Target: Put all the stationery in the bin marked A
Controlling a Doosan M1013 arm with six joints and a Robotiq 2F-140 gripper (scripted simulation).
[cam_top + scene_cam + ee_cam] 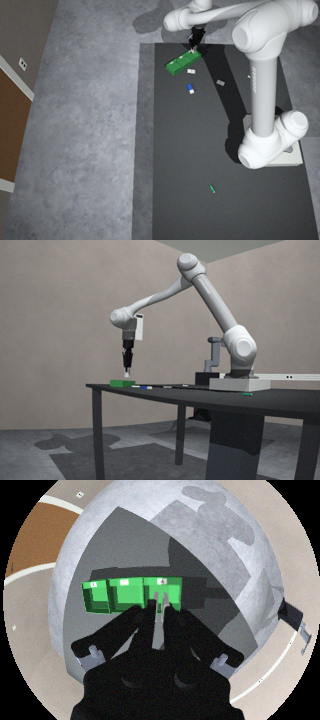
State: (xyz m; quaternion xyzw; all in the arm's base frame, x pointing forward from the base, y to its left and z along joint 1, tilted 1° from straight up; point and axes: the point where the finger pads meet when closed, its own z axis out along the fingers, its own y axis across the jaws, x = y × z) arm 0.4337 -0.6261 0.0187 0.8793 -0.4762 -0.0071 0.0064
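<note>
The long green bin lies 6 cm ahead of my hand, 5 cm to the left of it and 7 cm below it. From my hand the other things lie so: blue-and-white eraser: 3 cm ahead, 27 cm to the left, 8 cm below; then small white screw-like piece: 38 cm behind, 17 cm to the left, 8 cm below; then green marker-like stick: 5 cm behind, 89 cm to the left, 9 cm below.
</note>
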